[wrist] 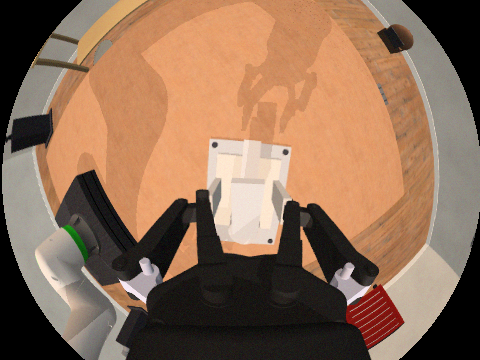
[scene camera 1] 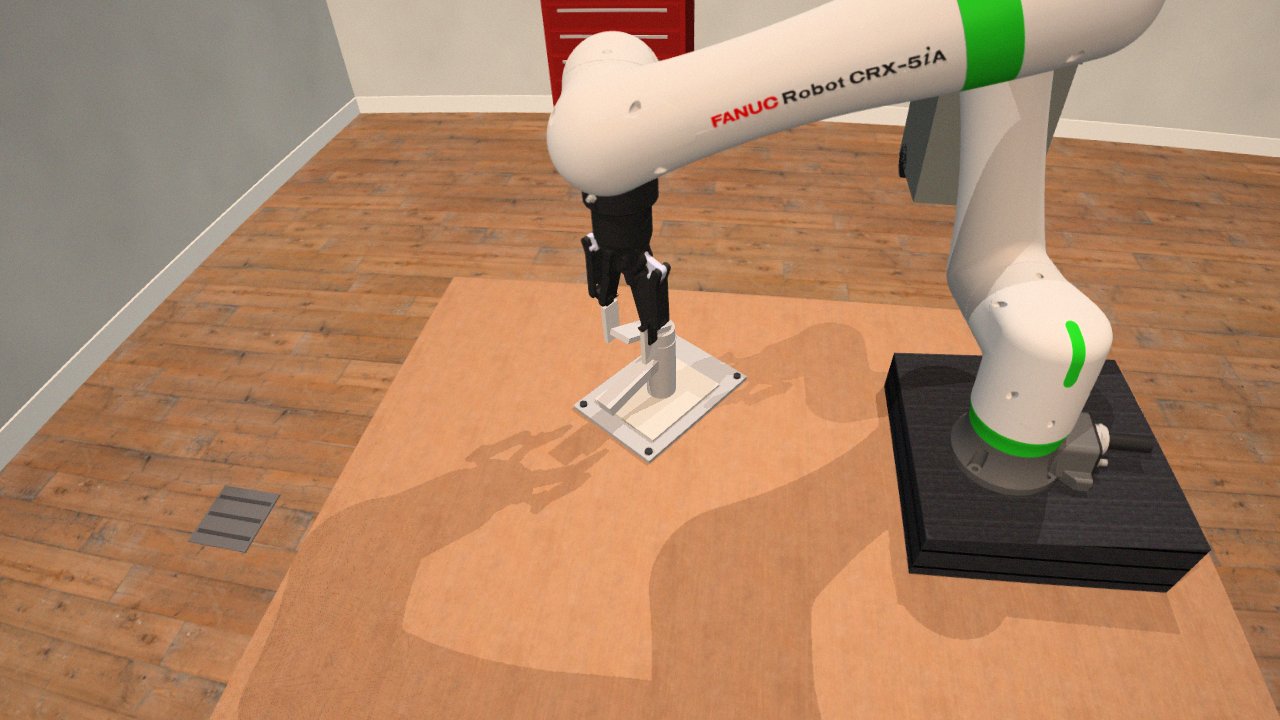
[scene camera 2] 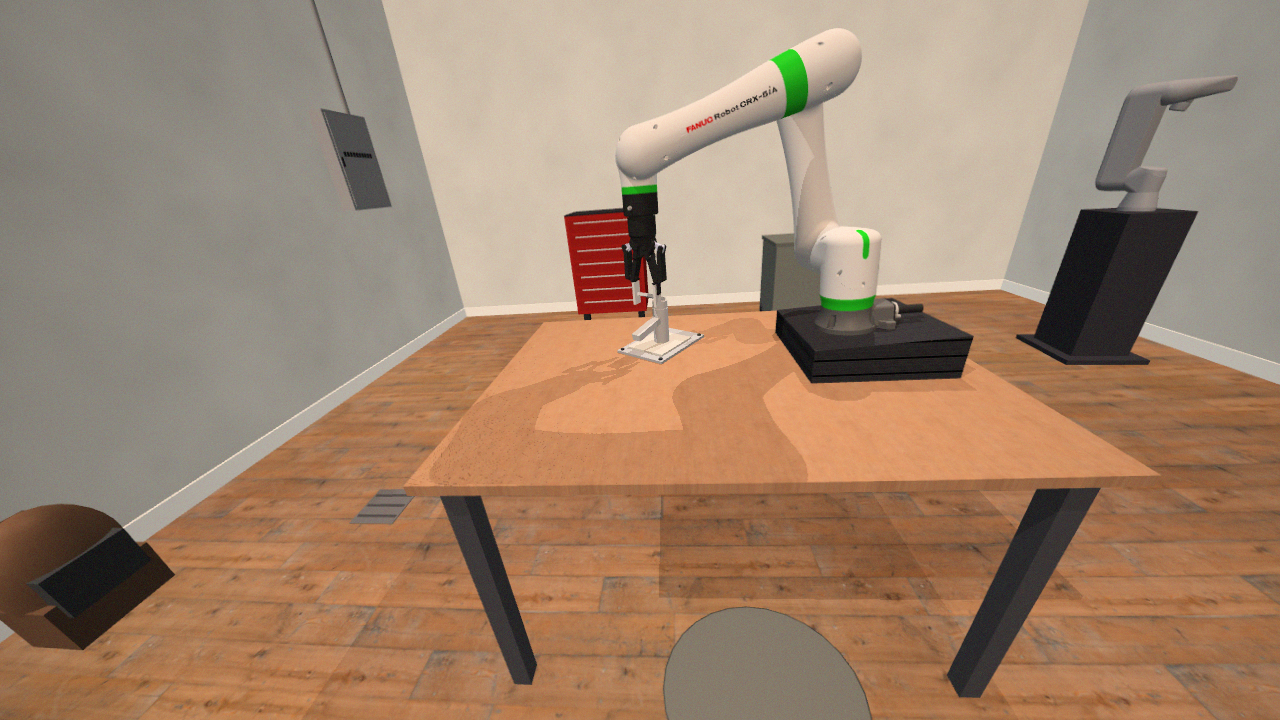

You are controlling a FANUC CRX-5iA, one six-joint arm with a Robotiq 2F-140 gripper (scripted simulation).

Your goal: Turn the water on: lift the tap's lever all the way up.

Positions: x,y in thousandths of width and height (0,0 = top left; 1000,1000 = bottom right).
Labels:
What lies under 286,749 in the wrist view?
My gripper.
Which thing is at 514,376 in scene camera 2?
My gripper.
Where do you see a tap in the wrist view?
476,462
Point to a tap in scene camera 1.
At 509,553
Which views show my gripper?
The wrist view, scene camera 1 and scene camera 2: all of them.

